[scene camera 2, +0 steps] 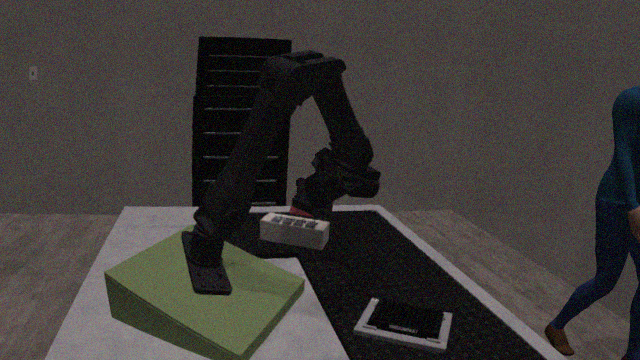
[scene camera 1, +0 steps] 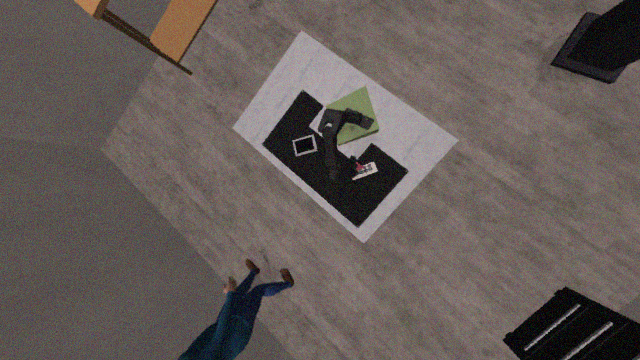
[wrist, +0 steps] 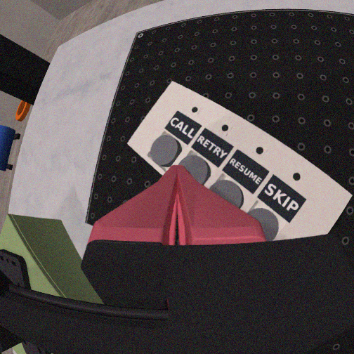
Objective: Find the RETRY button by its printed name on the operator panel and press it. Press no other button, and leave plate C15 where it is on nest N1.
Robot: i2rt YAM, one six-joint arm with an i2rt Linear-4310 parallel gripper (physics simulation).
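Frame: origin at the arm's base, x ahead, y left, z up, level; centimetres.
Seen in the pictures: gripper, fingertip midpoint: [scene camera 2: 290, 211] [scene camera 1: 363, 167]; arm's base, link origin: [scene camera 2: 203, 262] [scene camera 1: 357, 118].
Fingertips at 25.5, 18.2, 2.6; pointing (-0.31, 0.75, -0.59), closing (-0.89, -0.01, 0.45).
Observation:
Offsets run from my fingertips to a thing's top centre, as dx, dy, dz. Level surfaces: height alone.
The operator panel @[+1.9, +1.2, -2.9] [scene camera 1: 371, 174] [scene camera 2: 294, 235] [wrist: 327, 205] is a pale box with several round grey buttons labelled CALL, RETRY, RESUME and SKIP. The RETRY button [wrist: 197, 167] lies between the CALL button [wrist: 165, 150] and the RESUME button [wrist: 229, 192]. My gripper [wrist: 176, 174] is shut and empty, with its red fingertips over the panel side. In the wrist view the tips overlap the lower left edge of the RETRY button; contact cannot be told. The SKIP button [wrist: 265, 221] is partly hidden by a finger. Dark plate C15 @[+5.2, -43.2, -5.9] [scene camera 1: 305, 145] [scene camera 2: 407, 316] sits in the white nest N1 @[+5.2, -43.2, -6.7] [scene camera 2: 400, 340].
A black perforated mat @[dz -8.4] [scene camera 1: 345, 202] [scene camera 2: 350, 285] [wrist: 240, 55] lies on the white table @[dz -9.8] [scene camera 1: 430, 142]. My arm stands on a green wedge [scene camera 1: 367, 105] [scene camera 2: 225, 320] [wrist: 60, 250]. A person [scene camera 1: 240, 310] [scene camera 2: 617, 165] is beyond the table, and a dark cabinet [scene camera 2: 240, 45] stands behind it.

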